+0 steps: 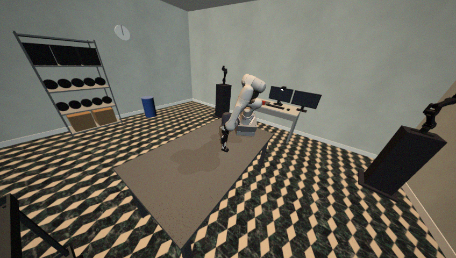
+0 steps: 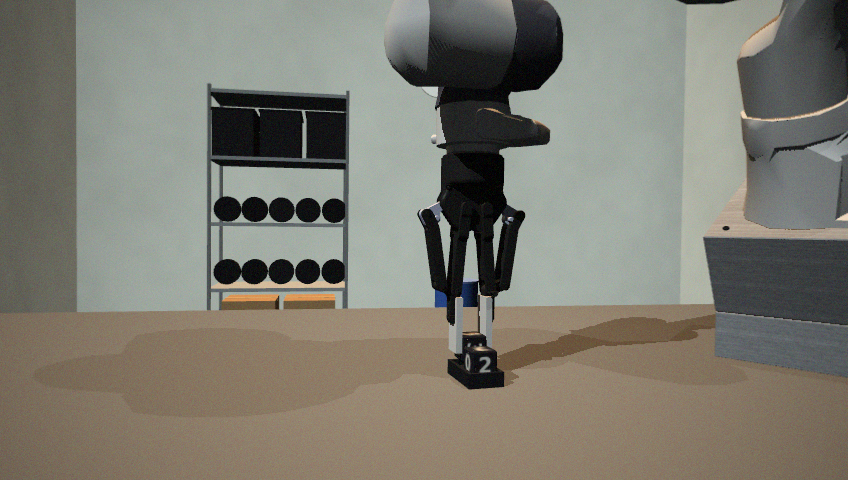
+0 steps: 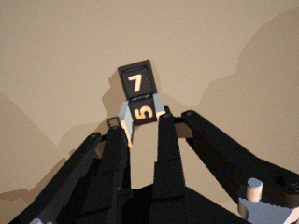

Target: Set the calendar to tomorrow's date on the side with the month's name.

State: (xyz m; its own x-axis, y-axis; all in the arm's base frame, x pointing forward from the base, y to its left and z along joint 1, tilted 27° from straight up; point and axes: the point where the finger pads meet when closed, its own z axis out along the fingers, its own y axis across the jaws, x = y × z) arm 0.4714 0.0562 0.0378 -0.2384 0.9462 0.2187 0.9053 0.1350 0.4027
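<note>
The black tray lies 50 mm below my hand, 20 mm to the left of it and 10 mm behind it.
</note>
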